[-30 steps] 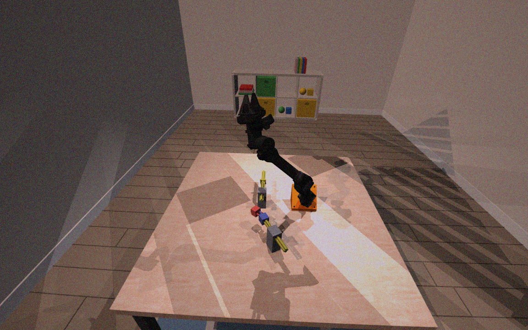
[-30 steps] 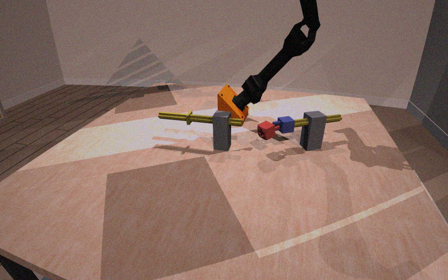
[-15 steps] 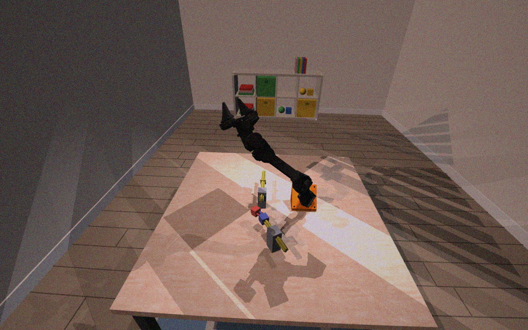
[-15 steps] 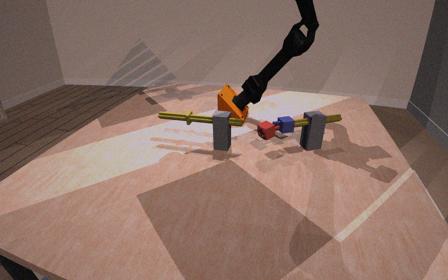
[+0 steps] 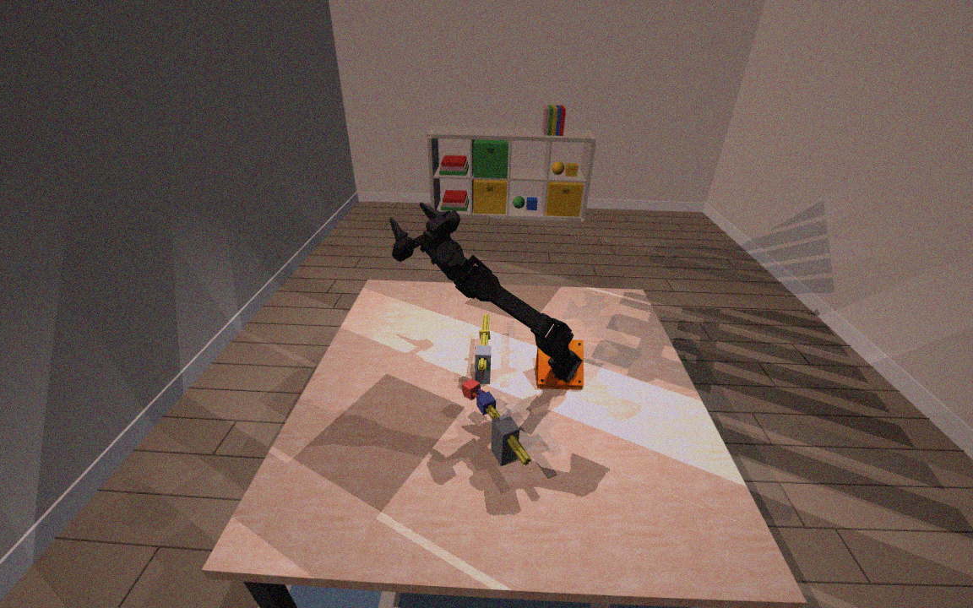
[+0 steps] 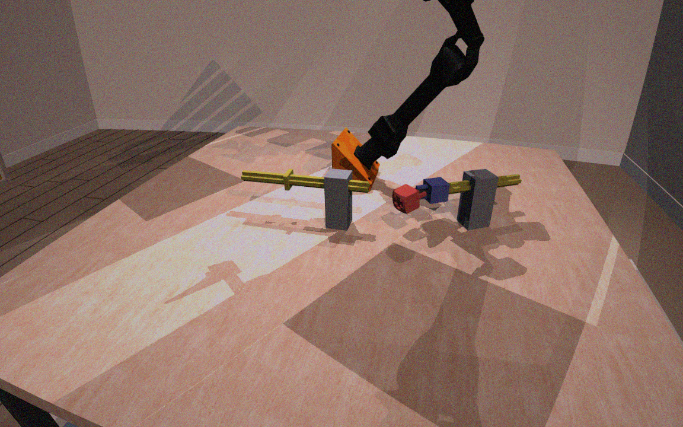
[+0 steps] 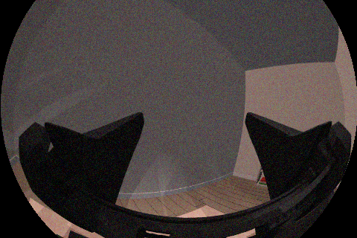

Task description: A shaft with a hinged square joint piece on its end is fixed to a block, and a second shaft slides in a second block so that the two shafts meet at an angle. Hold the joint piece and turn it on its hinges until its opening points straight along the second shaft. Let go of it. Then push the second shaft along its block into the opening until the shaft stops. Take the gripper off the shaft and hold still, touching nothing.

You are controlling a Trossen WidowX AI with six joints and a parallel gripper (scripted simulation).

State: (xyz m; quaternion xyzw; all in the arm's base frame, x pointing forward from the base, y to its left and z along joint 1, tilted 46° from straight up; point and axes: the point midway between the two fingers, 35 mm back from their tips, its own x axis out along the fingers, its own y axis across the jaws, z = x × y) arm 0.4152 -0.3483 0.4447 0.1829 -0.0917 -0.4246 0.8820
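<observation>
Now: the red square joint piece 16 cm behind my gripper tip, 7 cm to the left of it and 53 cm below it.
</observation>
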